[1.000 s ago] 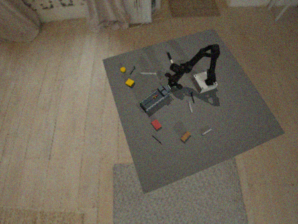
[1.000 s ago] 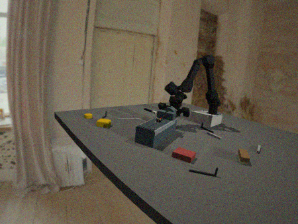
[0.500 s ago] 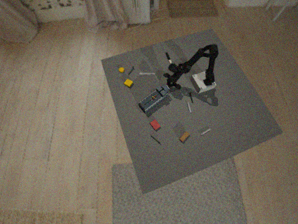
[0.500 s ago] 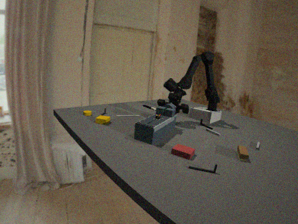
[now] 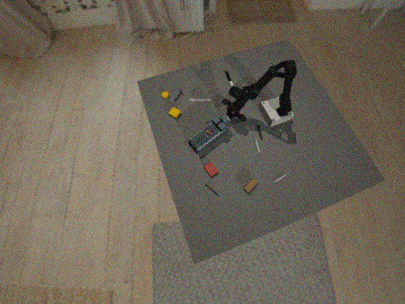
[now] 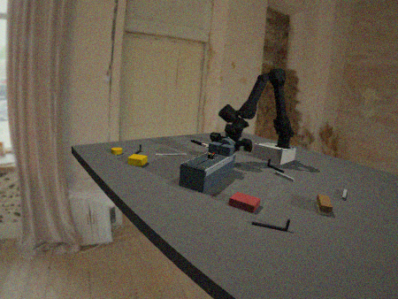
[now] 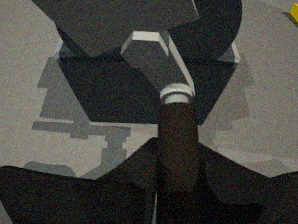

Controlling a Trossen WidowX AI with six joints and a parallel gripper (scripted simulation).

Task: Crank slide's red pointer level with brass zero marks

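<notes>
Right now my gripper tip is 2 cm past the dark handle, 1 cm to the left of it and 3 cm below it. The rest, counted from my gripper tip: red pointer 12 cm ahead, 8 cm to the left, 5 cm above; yellow block 32 cm ahead, 15 cm to the right, 2 cm below; red block 18 cm ahead, 30 cm to the left, 3 cm below.
</notes>
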